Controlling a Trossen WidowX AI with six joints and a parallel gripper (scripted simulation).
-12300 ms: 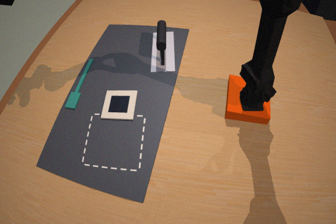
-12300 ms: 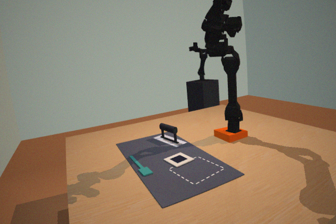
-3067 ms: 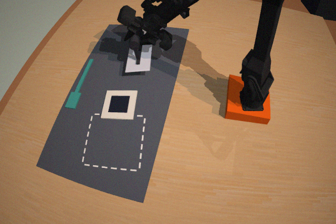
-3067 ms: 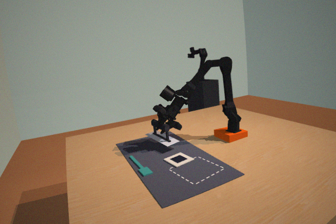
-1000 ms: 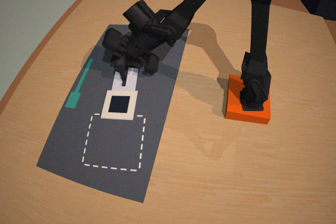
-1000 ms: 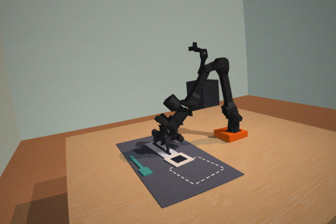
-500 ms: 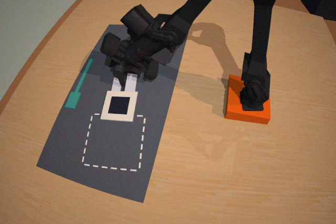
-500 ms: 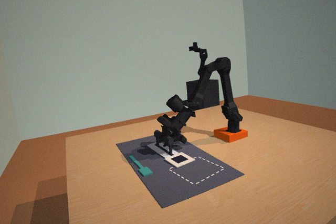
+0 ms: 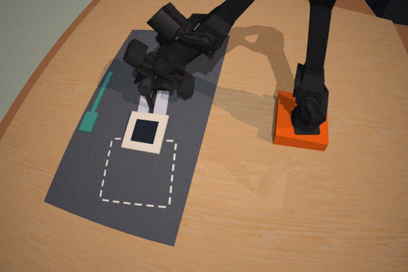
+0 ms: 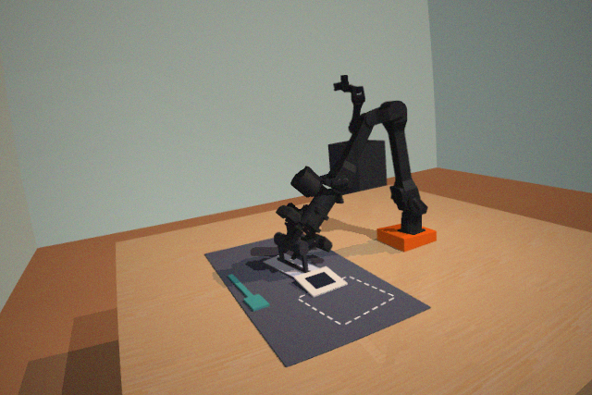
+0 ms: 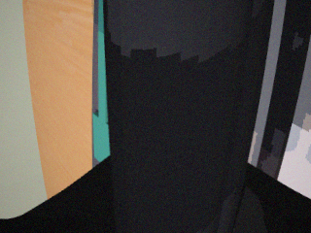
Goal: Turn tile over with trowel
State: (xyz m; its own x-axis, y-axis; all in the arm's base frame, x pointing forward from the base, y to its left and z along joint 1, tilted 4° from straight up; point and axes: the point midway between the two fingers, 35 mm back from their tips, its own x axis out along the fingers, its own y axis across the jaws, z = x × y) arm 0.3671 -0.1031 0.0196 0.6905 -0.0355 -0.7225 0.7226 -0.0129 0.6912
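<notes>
Right now the mat is 70 mm below my gripper tip and 20 mm to the left of it. Also, from my gripper tip: tile (100 mm to the left, 40 mm below, 20 mm behind); then teal trowel (140 mm ahead, 50 mm below, 20 mm to the left).
</notes>
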